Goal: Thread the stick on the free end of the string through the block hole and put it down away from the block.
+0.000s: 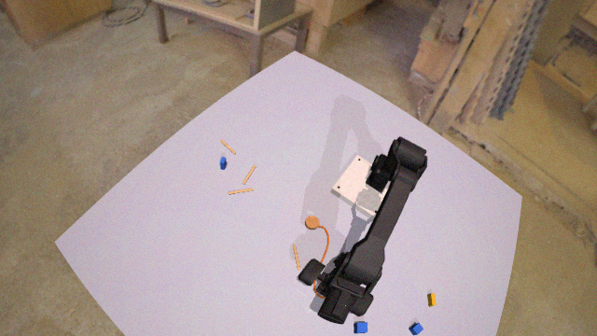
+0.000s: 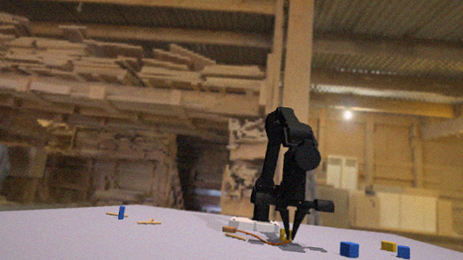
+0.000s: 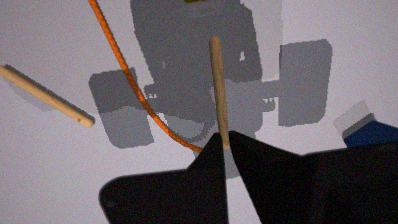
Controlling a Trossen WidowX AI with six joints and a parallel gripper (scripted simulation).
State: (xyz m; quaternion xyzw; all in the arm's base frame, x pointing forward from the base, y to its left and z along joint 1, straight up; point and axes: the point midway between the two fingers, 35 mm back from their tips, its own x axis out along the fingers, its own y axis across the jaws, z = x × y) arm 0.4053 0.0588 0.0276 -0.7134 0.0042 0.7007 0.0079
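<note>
Now: gripper tip 12 cm to the left of the loose stick, 4 cm past it and 1 cm above it. From my gripper tip the other things lie so: blue piece: 48 cm to the right, 15 cm behind; round wooden button: 16 cm to the right, 16 cm behind, 1 cm below.
</note>
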